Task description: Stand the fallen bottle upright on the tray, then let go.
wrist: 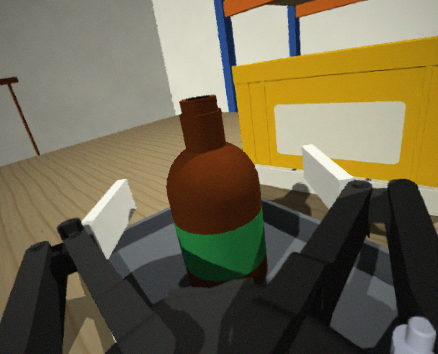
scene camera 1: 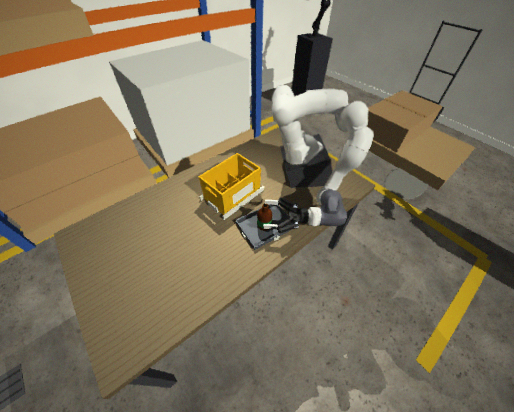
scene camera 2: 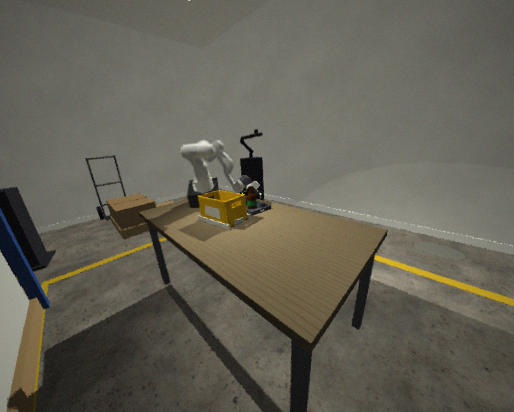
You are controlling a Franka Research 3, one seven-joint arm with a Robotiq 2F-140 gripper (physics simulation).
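Observation:
The brown bottle (scene camera 1: 265, 216) (scene camera 2: 251, 198) (wrist: 215, 192) with a green band stands upright on the dark grey tray (scene camera 1: 253, 237) (scene camera 2: 264, 206) (wrist: 147, 255), its neck pointing up. It leans a little in the tilted wrist view, where its base is partly hidden behind the gripper body. My gripper (scene camera 1: 270, 214) (wrist: 215, 178) is wide open and reaches in low from the side. Its white fingertip pads are on both sides of the bottle, with a visible gap at each side in the wrist view.
A yellow crate (scene camera 1: 243, 192) (scene camera 2: 210, 210) (wrist: 340, 132) with inner dividers stands on a white base beside the tray, close to the bottle. The wooden table (scene camera 1: 165, 280) (scene camera 2: 300, 250) carries both. The arm's dark base stands at the table's far end.

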